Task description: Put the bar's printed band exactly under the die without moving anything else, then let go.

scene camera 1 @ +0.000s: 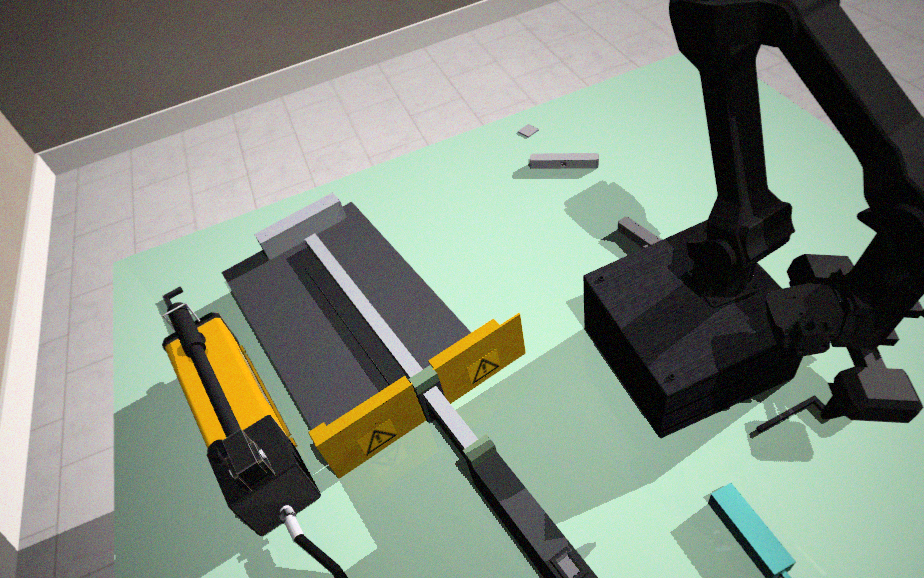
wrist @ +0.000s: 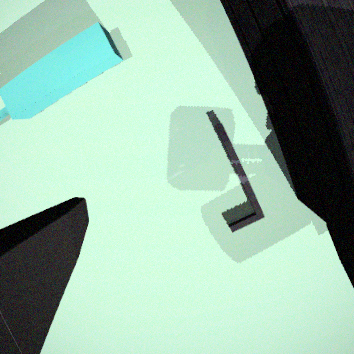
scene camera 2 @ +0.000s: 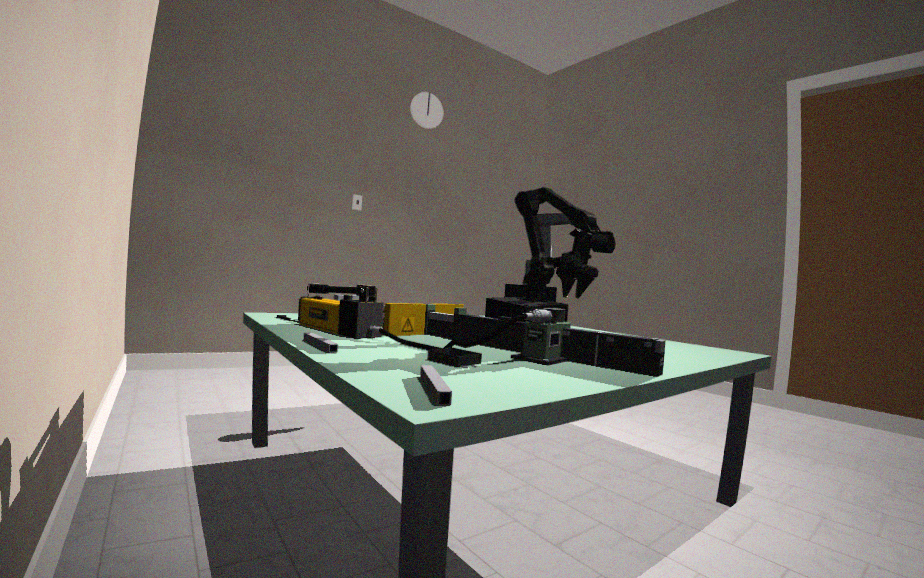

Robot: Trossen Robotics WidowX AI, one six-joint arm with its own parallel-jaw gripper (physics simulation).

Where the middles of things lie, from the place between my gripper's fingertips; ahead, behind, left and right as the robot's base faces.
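The yellow and black pump unit (scene camera 1: 259, 470) is there, 8 cm below my hand. From that same hand, the unit is 29 cm to the right and 66 cm ahead.
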